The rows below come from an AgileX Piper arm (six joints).
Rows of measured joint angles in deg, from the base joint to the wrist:
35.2, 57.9, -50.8, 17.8, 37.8, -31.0
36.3, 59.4, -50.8, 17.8, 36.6, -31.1
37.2, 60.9, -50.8, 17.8, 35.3, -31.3
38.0, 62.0, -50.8, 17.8, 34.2, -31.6
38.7, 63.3, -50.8, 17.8, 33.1, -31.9
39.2, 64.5, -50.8, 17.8, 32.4, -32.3
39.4, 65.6, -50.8, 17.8, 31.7, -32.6
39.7, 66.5, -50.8, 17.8, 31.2, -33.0
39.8, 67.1, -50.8, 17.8, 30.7, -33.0
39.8, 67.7, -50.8, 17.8, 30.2, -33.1
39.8, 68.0, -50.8, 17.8, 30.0, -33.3
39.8, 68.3, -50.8, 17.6, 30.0, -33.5
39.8, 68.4, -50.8, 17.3, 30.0, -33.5
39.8, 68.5, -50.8, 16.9, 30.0, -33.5
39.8, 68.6, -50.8, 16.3, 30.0, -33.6
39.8, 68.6, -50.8, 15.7, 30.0, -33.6
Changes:
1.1, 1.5, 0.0, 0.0, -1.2, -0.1
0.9, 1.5, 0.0, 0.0, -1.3, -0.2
0.8, 1.1, 0.0, 0.0, -1.1, -0.3
0.7, 1.3, 0.0, 0.0, -1.1, -0.3
0.5, 1.2, 0.0, 0.0, -0.7, -0.4
0.2, 1.1, 0.0, 0.0, -0.7, -0.3
0.3, 0.9, 0.0, 0.0, -0.5, -0.4
0.1, 0.6, 0.0, 0.0, -0.5, 0.0
0.0, 0.6, 0.0, 0.0, -0.5, -0.1
0.0, 0.3, 0.0, 0.0, -0.2, -0.2
0.0, 0.3, 0.0, -0.2, 0.0, -0.2
0.0, 0.1, 0.0, -0.3, 0.0, 0.0
0.0, 0.1, 0.0, -0.4, 0.0, 0.0
0.0, 0.1, 0.0, -0.6, 0.0, -0.1
0.0, 0.0, 0.0, -0.6, 0.0, 0.0

